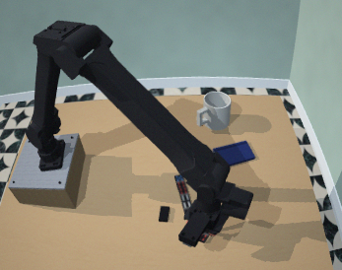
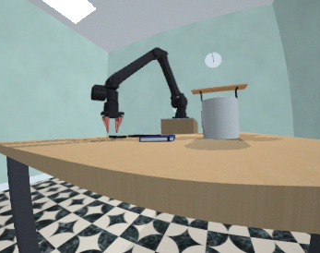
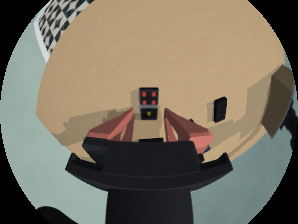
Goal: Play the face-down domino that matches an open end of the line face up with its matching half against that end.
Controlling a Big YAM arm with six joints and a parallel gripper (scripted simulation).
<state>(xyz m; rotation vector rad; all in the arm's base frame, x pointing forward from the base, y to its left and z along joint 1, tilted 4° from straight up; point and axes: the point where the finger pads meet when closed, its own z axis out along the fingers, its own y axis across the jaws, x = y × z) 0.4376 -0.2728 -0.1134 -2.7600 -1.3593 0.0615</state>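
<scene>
Right now my hand is 30 mm above the domino. From my hand the other things lie so: white mug (130 mm ahead, 460 mm to the left, 20 mm above).
</scene>
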